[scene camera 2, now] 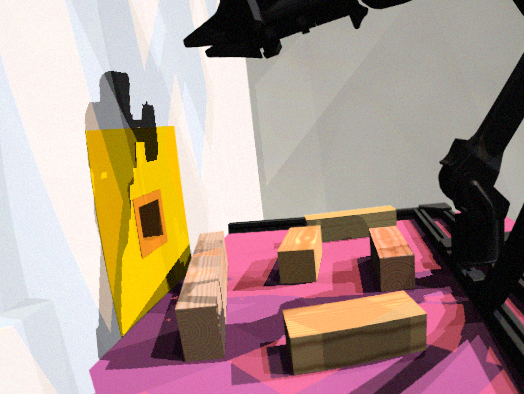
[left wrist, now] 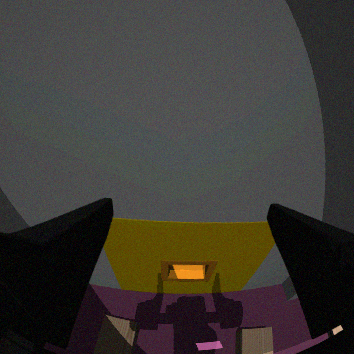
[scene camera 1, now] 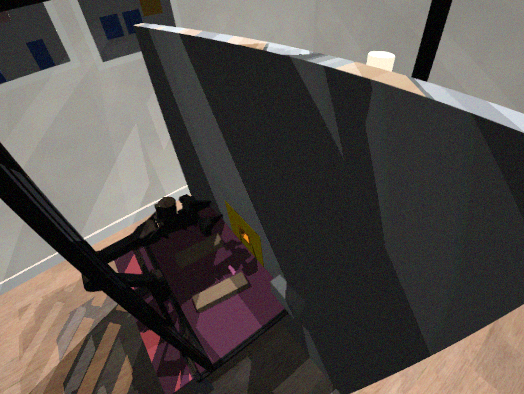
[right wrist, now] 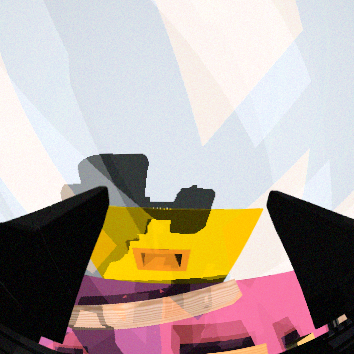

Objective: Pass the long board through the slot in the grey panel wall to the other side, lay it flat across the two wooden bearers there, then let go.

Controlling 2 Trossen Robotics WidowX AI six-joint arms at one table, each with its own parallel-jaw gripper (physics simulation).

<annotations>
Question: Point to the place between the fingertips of my left gripper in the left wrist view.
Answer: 194,210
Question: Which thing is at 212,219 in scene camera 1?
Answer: My left gripper.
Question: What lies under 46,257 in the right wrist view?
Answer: My right gripper.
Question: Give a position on a grey block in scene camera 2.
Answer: At 47,344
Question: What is my left gripper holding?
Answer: Nothing.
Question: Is my left gripper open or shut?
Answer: Open.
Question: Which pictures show my right gripper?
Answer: Scene camera 2 and the right wrist view only.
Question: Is my right gripper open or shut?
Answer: Open.
</annotations>
